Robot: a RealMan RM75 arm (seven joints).
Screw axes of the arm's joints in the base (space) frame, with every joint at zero. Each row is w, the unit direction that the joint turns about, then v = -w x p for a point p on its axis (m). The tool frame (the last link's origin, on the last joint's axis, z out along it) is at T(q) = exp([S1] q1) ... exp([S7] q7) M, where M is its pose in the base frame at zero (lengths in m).
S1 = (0, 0, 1, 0.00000, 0.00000, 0.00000)
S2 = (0, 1, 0, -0.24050, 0.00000, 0.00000)
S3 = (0, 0, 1, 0.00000, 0.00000, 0.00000)
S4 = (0, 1, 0, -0.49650, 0.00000, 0.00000)
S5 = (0, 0, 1, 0.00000, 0.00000, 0.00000)
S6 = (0, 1, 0, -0.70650, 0.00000, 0.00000)
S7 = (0, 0, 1, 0.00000, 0.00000, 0.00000)
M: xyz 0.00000 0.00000 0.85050 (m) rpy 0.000 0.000 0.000 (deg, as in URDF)
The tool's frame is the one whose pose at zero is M.
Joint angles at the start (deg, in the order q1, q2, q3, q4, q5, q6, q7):
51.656 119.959 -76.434 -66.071 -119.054 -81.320 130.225
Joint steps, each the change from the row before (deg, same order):
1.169 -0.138 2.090 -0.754 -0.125 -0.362 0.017
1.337 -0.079 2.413 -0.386 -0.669 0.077 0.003
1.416 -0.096 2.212 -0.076 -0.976 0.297 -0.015
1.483 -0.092 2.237 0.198 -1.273 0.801 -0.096
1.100 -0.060 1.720 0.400 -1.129 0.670 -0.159
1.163 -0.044 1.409 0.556 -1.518 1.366 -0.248
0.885 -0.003 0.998 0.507 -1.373 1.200 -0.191
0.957 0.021 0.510 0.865 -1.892 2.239 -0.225
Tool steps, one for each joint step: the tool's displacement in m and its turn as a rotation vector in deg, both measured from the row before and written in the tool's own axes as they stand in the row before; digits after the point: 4 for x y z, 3 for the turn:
-0.0113 -0.0026 -0.0073 0.808 -1.621 -0.783
-0.0111 -0.0049 -0.0070 1.415 -1.637 -0.533
-0.0101 -0.0056 -0.0056 1.576 -1.289 -0.478
-0.0098 -0.0071 -0.0049 2.021 -1.323 -0.384
-0.0062 -0.0060 -0.0030 1.580 -0.834 -0.130
-0.0062 -0.0070 -0.0016 2.126 -0.708 -0.378
-0.0042 -0.0057 -0.0005 1.773 -0.390 -0.302
-0.0037 -0.0071 0.0018 2.527 -0.163 -0.562

